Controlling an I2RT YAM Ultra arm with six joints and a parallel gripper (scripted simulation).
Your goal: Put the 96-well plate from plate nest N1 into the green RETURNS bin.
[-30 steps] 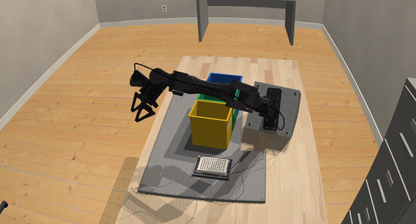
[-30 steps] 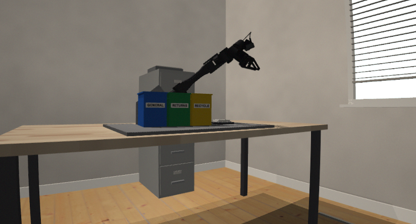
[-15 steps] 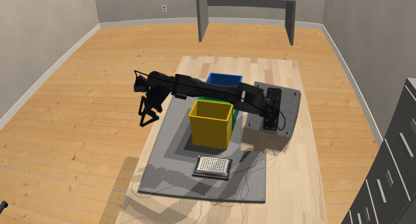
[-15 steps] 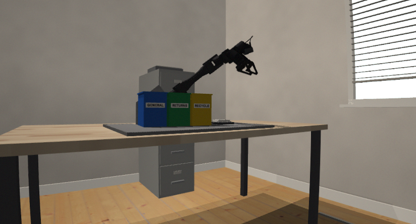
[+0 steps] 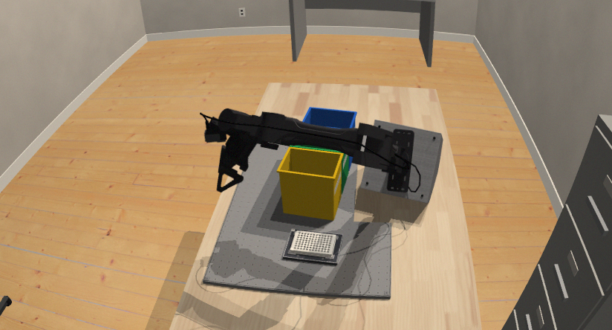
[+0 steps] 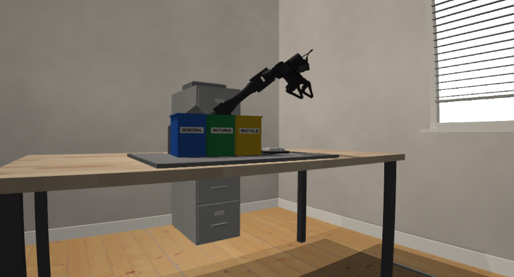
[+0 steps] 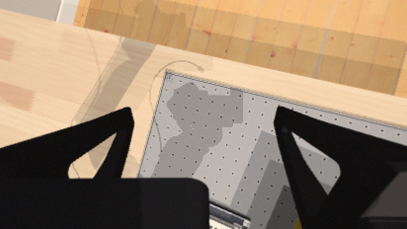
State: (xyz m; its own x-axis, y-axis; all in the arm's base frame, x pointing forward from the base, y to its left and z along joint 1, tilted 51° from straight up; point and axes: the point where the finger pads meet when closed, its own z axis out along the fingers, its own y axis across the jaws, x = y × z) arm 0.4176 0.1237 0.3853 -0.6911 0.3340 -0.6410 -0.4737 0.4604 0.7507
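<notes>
My hand is 250 mm above the white 96-well plate, 230 mm past it and 80 mm to the left of it. Round my hand: dark plate nest (270 mm below, 230 mm behind, 80 mm to the right); then green returns bin (390 mm to the right, 180 mm below, 150 mm behind); then yellow recycle bin (260 mm to the right, 180 mm below, 160 mm behind).
</notes>
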